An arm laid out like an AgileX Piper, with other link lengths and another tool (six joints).
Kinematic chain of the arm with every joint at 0, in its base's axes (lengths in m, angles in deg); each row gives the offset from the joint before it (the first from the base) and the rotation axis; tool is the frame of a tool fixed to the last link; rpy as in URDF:
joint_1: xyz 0 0 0.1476 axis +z
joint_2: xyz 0 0 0 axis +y
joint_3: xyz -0.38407 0 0.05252 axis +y
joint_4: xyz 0.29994 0 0.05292 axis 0.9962 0 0.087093
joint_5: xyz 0 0 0 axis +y
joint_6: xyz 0.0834 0 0.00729 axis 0.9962 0 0.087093
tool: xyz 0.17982 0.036 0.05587 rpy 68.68 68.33 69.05
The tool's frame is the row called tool.
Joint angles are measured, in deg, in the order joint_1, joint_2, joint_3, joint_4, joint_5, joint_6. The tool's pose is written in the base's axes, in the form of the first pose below.
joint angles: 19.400 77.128 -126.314 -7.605 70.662 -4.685
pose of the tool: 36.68 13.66 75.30 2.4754 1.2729 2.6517
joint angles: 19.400 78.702 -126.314 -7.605 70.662 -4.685
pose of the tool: 38.23 14.20 74.20 2.5404 1.2537 2.7136
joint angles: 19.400 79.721 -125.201 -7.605 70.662 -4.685
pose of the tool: 39.58 14.68 72.62 2.6168 1.2259 2.7859
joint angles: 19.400 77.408 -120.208 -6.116 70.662 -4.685
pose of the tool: 38.68 15.03 70.46 2.6597 1.1786 2.8456
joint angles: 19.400 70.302 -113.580 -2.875 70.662 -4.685
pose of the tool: 33.52 14.67 70.21 2.5697 1.1622 2.8047
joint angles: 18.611 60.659 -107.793 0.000 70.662 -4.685
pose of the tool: 26.08 12.91 71.39 2.3898 1.1904 2.6634
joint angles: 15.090 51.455 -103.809 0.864 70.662 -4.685
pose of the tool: 19.31 9.64 72.52 2.1687 1.2404 2.4068
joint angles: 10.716 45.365 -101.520 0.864 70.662 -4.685
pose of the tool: 14.95 7.18 72.89 1.9786 1.2713 2.1497
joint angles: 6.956 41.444 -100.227 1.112 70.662 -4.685
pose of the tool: 12.03 5.88 73.00 1.8257 1.2839 1.9415
